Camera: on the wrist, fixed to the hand. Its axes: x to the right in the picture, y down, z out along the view.
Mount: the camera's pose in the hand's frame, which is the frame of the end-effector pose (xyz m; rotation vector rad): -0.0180 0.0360 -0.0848 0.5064 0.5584 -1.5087
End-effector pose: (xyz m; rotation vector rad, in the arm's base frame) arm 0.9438 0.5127 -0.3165 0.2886 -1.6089 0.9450
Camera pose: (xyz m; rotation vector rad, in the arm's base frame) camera 0.9857 0.5900 -0.3492 1.2310 -0.3006 0.1352
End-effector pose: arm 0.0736 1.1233 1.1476 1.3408 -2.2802 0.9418
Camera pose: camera 0.0477 1.2052 1.1853 2.0107 -0.2570 1.0133
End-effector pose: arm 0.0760 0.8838 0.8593 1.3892 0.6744 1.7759
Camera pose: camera -0.0125 0.8529 0.8551 0.2372 1.8864 0.6730
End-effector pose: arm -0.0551 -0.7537 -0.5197 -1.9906 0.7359 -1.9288
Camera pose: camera -0.1444 -0.7613 -0.5475 1.1677 1.0980 2.0589
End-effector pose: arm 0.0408 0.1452 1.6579 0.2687 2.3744 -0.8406
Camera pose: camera 0.0285 0.2266 1.7031 1.0441 -1.8060 1.5910
